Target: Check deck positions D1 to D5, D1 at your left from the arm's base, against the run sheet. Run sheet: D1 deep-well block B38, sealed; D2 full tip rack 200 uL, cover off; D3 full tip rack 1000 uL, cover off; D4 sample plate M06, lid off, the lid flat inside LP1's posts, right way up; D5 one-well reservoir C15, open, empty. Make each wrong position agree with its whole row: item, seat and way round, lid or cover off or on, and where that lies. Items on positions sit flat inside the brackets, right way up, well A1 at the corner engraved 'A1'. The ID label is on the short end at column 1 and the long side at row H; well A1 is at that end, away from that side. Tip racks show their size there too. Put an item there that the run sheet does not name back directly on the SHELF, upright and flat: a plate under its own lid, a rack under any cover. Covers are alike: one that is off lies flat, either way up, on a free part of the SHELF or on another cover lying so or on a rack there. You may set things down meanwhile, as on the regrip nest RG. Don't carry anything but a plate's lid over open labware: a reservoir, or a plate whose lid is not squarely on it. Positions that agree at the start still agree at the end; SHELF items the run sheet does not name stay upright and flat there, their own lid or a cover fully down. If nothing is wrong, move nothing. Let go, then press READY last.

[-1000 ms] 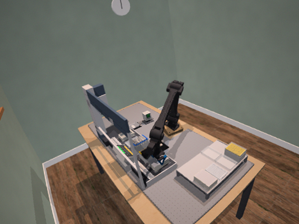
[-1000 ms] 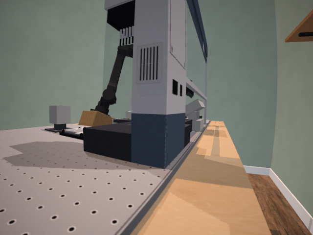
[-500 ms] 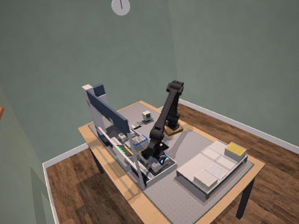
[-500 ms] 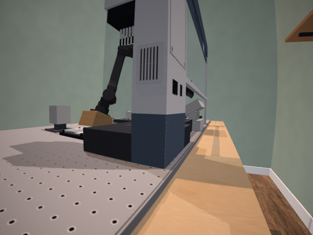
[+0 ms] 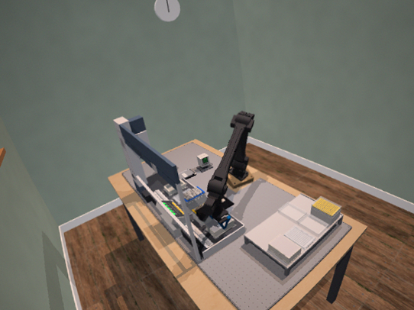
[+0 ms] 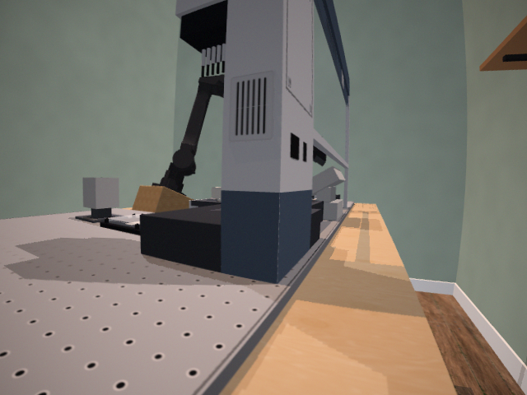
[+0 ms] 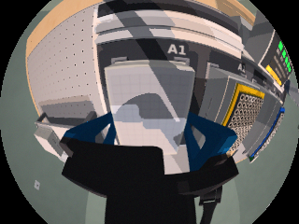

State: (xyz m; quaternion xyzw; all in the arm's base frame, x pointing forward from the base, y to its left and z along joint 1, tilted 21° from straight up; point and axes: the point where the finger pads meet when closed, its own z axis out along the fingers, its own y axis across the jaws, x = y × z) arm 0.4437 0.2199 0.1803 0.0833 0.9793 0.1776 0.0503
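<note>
Now: hand 1 cm above the white block. The rest, counted from my hand: yellow-framed tip rack 12 cm to the right, 1 cm behind, 1 cm above; gantry beam 43 cm above, 31 cm to the right, 14 cm ahead; blue-framed tip rack 24 cm to the right, 3 cm behind, 3 cm above.
</note>
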